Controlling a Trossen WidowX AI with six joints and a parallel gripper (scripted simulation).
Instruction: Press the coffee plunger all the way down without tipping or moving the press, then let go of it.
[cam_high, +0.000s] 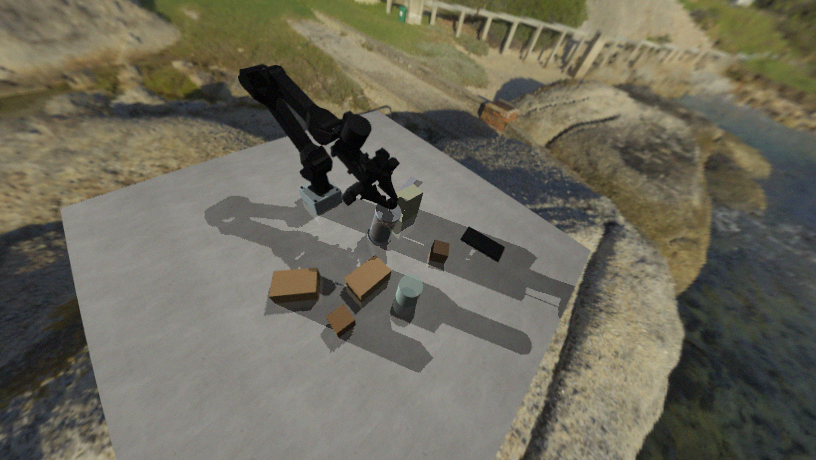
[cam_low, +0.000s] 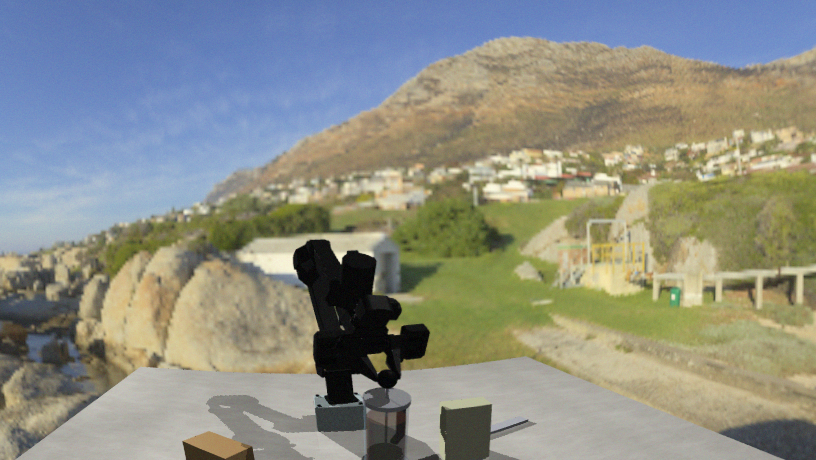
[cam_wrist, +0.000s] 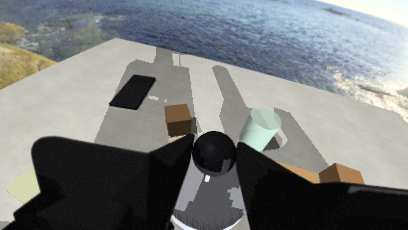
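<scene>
Now: the coffee press 9 cm below my gripper tip, 4 cm behind it and 1 cm to the left of it. Round my gripper tip: teal cylinder (16 cm ahead, 15 cm below, 11 cm to the right); flat black box (25 cm ahead, 23 cm to the left, 18 cm below).
</scene>
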